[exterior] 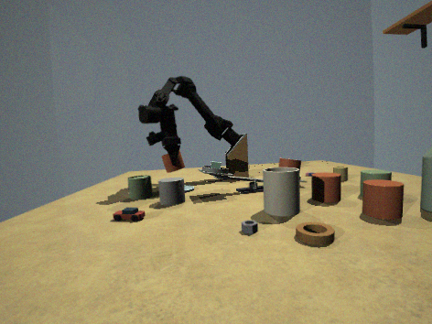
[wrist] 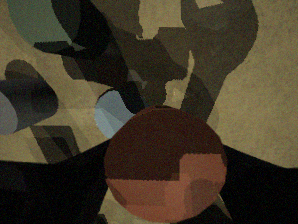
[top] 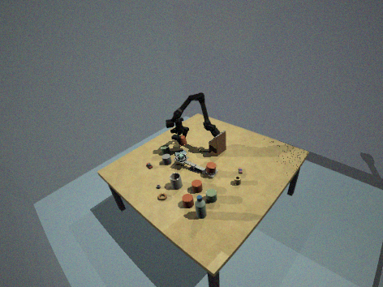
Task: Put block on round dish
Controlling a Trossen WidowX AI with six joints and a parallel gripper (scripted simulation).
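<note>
My gripper tip is now 17 cm short of the pale green block and 13 cm to the right of it. The rest, counted from my gripper tip: toy car 33 cm ahead, 10 cm to the right, 7 cm below; then grey cylinder 20 cm ahead, 1 cm to the left, 5 cm below; then light blue round dish 6 cm ahead, 2 cm to the left, 8 cm below.
</note>
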